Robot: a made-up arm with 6 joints. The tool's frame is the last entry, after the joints. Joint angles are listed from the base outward. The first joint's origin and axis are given. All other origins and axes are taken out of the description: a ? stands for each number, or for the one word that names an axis. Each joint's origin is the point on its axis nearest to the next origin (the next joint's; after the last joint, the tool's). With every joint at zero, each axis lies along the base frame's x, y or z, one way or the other. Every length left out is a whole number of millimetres.
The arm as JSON. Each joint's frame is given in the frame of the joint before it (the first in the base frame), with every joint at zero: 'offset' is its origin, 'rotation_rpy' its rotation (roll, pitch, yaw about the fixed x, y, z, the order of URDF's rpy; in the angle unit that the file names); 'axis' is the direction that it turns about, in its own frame. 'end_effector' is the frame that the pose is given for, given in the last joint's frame.
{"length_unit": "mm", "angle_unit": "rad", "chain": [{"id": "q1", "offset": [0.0, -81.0, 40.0], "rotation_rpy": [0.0, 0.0, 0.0], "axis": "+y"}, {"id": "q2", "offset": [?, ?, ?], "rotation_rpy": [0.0, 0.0, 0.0], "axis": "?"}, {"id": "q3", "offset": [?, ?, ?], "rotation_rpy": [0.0, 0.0, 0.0], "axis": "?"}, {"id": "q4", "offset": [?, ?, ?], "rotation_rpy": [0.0, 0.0, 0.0], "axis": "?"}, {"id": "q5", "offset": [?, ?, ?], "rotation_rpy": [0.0, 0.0, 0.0], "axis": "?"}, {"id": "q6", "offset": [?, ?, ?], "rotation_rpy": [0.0, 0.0, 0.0], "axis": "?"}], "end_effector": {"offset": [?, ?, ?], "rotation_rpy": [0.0, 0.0, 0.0]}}
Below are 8 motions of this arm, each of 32 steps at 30 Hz.
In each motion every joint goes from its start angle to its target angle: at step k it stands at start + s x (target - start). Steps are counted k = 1, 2, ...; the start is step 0. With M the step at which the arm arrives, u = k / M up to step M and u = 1 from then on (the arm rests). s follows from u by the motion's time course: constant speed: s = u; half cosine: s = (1 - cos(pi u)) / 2; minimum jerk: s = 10 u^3 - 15 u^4 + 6 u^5.
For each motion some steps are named. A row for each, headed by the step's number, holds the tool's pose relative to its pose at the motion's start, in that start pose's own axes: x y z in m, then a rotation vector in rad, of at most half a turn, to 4 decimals.
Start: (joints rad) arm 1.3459 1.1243 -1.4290 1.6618 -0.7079 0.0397
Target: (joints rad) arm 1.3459 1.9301 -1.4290 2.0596 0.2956 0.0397
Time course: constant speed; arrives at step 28
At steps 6, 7, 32:
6: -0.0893 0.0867 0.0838 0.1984 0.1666 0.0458
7: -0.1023 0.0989 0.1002 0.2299 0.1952 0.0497
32: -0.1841 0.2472 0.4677 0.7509 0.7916 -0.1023

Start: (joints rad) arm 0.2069 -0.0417 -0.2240 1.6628 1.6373 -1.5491
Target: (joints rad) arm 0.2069 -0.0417 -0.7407 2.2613 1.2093 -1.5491
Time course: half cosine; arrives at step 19
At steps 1, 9, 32:
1: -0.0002 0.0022 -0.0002 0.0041 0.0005 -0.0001
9: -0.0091 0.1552 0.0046 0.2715 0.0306 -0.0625
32: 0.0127 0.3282 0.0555 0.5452 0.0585 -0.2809

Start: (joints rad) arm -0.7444 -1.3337 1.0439 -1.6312 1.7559 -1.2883
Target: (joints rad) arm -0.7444 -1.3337 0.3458 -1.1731 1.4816 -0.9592
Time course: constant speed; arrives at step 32
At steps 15, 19, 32:
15: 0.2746 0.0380 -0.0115 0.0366 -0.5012 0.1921
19: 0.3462 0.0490 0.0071 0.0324 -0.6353 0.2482
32: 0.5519 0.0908 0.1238 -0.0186 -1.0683 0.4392

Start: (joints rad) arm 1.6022 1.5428 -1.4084 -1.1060 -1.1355 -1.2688
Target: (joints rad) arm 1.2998 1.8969 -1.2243 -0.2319 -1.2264 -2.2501
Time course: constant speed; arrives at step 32
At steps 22, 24, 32:
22: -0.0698 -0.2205 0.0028 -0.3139 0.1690 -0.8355
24: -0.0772 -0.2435 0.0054 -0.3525 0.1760 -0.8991
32: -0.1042 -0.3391 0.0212 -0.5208 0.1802 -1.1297

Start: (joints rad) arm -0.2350 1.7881 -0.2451 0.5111 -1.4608 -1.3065
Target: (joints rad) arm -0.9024 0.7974 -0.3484 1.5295 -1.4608 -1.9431
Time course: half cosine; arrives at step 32
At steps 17, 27, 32:
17: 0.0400 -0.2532 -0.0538 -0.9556 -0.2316 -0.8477
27: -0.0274 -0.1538 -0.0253 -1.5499 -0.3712 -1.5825
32: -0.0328 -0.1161 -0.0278 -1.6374 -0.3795 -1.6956

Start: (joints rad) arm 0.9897 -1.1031 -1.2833 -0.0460 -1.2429 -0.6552
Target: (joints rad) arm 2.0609 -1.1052 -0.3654 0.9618 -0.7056 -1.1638
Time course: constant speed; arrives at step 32
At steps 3, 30, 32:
3: -0.0034 -0.0809 -0.0369 -0.0179 0.0553 0.0721
30: 0.6513 -0.7108 -0.2597 -0.7536 -0.1363 0.1987
32: 0.7306 -0.7247 -0.2593 -0.8018 -0.2115 0.1604

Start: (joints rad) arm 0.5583 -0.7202 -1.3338 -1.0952 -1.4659 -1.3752
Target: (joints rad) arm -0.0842 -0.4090 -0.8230 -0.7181 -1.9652 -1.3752
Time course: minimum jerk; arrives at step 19
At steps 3, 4, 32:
3: -0.0058 0.0028 0.0024 -0.0220 -0.0047 -0.0127
4: -0.0126 0.0063 0.0052 -0.0474 -0.0101 -0.0271
32: -0.1702 0.1464 0.0307 -0.6167 -0.1356 -0.2828

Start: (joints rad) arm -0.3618 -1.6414 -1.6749 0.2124 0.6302 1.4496
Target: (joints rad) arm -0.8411 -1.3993 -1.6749 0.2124 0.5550 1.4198
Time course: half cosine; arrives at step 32
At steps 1, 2, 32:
1: 0.0011 -0.0001 -0.0005 -0.0005 -0.0003 -0.0011
2: 0.0043 -0.0006 -0.0019 -0.0021 -0.0013 -0.0046
32: 0.4125 -0.1818 -0.1793 -0.2495 -0.1490 -0.4542

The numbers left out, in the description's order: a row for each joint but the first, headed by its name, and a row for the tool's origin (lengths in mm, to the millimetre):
q2: xyz -70.0 0.0 -632.0, axis +z
q3: xyz -8.0 -41.0 0.0, axis +y
q4: xyz -67.0 0.0 -36.0, axis -z
q5: xyz -144.0 51.0 0.0, axis +x
q6: xyz 0.0 175.0 -488.0, axis +z
tool: xyz 19.0 92.0 0.0

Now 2 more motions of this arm.
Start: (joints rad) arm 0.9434 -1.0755 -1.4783 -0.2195 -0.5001 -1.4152
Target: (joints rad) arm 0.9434 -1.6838 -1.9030 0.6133 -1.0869 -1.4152
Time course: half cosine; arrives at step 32
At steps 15, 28, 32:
15: 0.2605 -0.0358 -0.0369 -0.1561 -0.5253 -0.4111
28: 0.4522 -0.1499 0.0541 -0.3001 -1.0083 -0.8871
32: 0.4598 -0.1591 0.0630 -0.3093 -1.0375 -0.9232

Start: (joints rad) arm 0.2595 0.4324 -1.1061 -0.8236 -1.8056 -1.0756
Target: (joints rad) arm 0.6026 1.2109 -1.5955 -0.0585 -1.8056 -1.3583
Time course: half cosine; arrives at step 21
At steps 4, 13, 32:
4: -0.0079 -0.0111 0.0166 -0.0382 0.0604 -0.0701
13: -0.0753 -0.0522 0.2244 -0.3868 0.5918 -0.4771
32: -0.0662 -0.0425 0.4073 -0.6349 0.9402 -0.6122

